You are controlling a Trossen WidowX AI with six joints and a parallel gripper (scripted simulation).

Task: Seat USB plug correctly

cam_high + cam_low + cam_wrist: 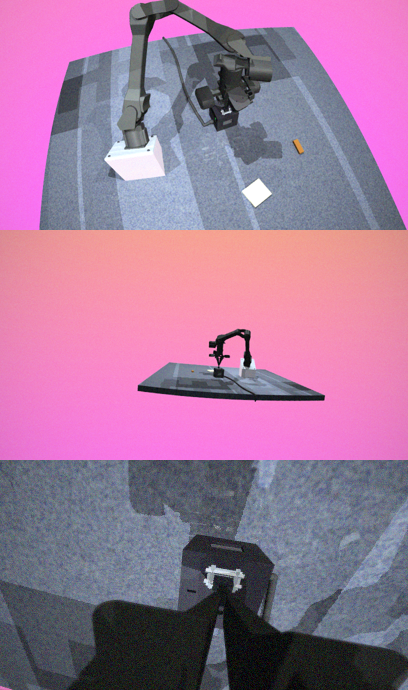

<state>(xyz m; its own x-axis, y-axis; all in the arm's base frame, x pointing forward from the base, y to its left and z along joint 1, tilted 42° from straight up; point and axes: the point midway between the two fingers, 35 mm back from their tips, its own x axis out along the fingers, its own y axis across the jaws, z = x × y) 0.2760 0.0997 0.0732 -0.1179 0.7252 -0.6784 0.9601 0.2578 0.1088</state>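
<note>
Right now my gripper tip is 10 mm above the USB plug. The rest, counted from my gripper tip: cream flat square (70 mm ahead, 270 mm to the right, 100 mm below).
</note>
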